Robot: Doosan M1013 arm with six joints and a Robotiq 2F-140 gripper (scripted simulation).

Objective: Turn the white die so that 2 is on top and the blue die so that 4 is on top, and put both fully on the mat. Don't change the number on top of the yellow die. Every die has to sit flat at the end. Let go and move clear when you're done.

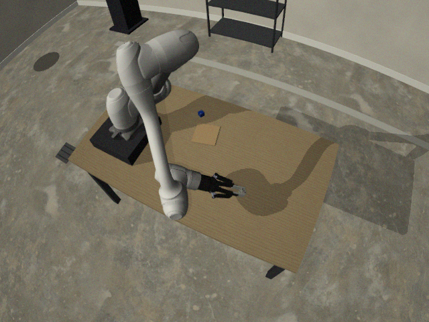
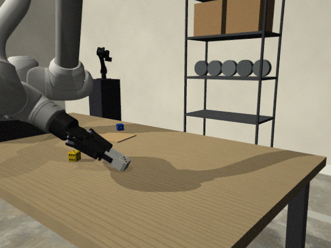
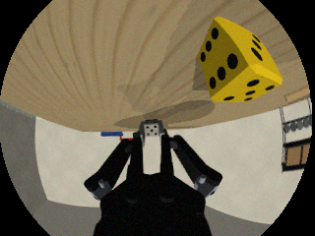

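Now: the white die 2 cm ahead of my hand, 1 cm to the left of it and 1 cm below it. The rest, counted from my hand: blue die 44 cm behind, 35 cm to the left, 2 cm below; then mat 34 cm behind, 24 cm to the left, 3 cm below; then yellow die 17 cm behind, 4 cm to the right, 2 cm below.
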